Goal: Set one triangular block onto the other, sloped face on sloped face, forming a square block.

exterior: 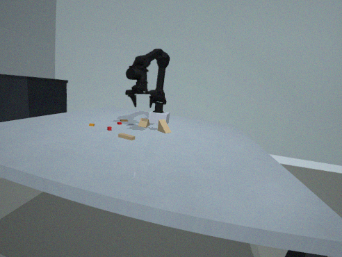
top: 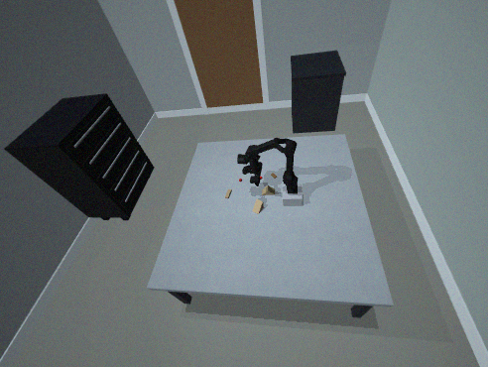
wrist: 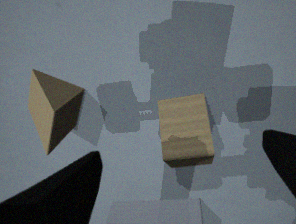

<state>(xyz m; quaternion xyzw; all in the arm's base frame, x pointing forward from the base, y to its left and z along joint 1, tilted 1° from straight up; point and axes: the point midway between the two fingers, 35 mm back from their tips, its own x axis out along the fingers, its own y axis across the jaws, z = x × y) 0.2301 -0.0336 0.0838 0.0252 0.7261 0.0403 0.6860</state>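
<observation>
Right now the triangular block is 10 cm below my gripper tip and 6 cm behind it. Also, from my gripper tip: small red block: 16 cm ahead, 11 cm to the right, 11 cm below; orange block: 23 cm to the right, 15 cm ahead, 12 cm below; flat tan block: 23 cm ahead, 11 cm below, 3 cm to the left.
</observation>
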